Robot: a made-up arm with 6 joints.
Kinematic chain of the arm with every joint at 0, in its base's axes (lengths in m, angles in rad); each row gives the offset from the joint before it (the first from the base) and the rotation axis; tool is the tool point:
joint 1: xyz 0 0 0.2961 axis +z
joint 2: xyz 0 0 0 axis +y
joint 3: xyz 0 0 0.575 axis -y
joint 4: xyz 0 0 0 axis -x
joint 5: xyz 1.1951 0 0 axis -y
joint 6: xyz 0 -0.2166 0 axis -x
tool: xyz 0 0 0
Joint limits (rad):
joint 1: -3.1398..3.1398
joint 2: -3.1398..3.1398
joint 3: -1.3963..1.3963
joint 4: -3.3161..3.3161
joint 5: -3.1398..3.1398
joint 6: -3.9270..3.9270
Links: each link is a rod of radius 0.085 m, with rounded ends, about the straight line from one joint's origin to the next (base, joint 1, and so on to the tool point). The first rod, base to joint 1, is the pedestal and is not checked.
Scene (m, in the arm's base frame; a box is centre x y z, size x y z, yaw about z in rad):
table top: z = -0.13
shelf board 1: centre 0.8 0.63 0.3 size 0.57 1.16 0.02 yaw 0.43
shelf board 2: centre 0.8 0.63 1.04 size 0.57 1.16 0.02 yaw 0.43
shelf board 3: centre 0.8 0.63 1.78 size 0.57 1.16 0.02 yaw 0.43
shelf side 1: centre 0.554 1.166 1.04 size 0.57 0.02 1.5 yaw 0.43
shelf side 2: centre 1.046 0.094 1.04 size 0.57 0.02 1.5 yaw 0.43
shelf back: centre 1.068 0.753 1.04 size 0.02 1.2 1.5 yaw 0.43
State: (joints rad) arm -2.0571 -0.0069 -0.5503 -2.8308 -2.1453 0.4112
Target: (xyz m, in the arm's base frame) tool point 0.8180 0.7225 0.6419
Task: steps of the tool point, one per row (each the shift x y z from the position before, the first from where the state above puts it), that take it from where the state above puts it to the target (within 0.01 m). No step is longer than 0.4 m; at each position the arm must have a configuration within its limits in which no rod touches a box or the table.
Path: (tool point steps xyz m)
1: 0.3484 -0.0049 0.1945
2: 0.3111 0.1480 0.1758
3: 0.2054 0.2609 0.1513
4: 0.0626 0.3064 0.1231
5: -0.0784 0.2782 0.0929
6: -0.0589 0.1853 -0.0992
7: -0.0963 0.1522 -0.0986
8: -0.1240 0.1222 -0.0944
9: 0.0335 0.0186 0.0479
10: 0.0729 0.0423 0.0411
11: 0.1117 0.0586 0.0158
12: 0.1441 0.0640 -0.0257
13: 0.1638 0.0577 -0.0791

